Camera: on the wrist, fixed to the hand. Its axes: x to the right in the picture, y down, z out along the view.
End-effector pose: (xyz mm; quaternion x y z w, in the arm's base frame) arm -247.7 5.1 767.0 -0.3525 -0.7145 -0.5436 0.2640
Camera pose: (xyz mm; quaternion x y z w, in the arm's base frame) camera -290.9 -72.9 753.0 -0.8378 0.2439 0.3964 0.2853
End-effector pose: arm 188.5 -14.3 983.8 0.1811 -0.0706 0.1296 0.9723
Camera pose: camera 209.2 -37.6 899.0 -0.0014 0.4836 -0.8587 0.1695
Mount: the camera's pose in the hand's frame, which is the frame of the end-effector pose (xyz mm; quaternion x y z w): -1.1 -55.0 -71.6 -0.0300 0.3269 -0.9444 0.0191
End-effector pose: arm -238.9 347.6 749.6 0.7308 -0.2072 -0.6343 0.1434
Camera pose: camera -161.7 392.3 735.6 -0.4127 -0.7521 -0.0851 0.5067
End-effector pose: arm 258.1 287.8 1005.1 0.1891 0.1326 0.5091 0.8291
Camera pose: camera 271.8 277.0 916.5 -0.3129 0.4369 -0.7075 0.4590
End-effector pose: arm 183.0 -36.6 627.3 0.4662 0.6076 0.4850 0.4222
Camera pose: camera 105.5 -56.9 585.7 -0.7361 0.5753 -0.2188 0.2815
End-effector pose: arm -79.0 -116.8 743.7 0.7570 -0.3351 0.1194 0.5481
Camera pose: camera -31.4 -41.6 728.4 0.2754 0.8841 -0.2779 0.2555
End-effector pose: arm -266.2 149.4 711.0 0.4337 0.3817 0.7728 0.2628
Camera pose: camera -323.9 154.0 641.7 -0.6127 0.4796 -0.0802 0.6231
